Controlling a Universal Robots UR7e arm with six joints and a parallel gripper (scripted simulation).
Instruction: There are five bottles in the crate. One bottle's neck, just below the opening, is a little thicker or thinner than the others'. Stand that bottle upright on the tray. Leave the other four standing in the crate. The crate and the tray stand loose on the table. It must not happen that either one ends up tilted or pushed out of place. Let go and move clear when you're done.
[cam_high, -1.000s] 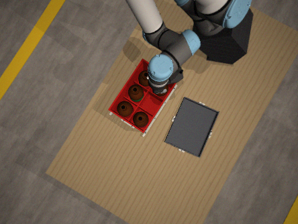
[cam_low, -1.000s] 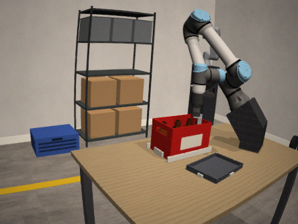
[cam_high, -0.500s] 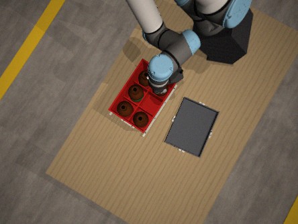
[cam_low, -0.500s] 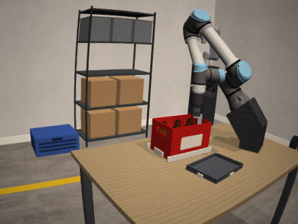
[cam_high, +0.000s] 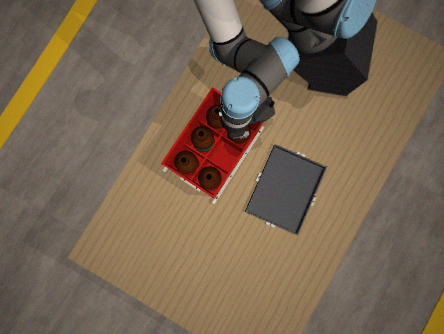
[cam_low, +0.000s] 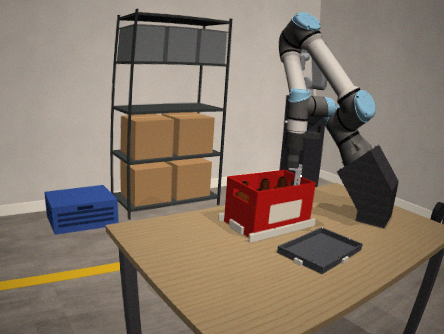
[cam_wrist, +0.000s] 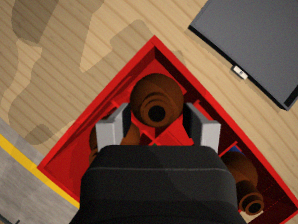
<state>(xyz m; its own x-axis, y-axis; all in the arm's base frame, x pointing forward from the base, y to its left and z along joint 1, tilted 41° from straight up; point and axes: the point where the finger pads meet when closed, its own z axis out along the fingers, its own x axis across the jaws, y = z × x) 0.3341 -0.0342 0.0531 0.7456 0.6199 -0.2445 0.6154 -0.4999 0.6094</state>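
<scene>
Now: hand 8 cm short of the red crate, 5 cm to the left of it and 10 cm above it. From my hand the other things lie so: dark grey tray: 9 cm ahead, 23 cm to the left, 17 cm below.
</scene>
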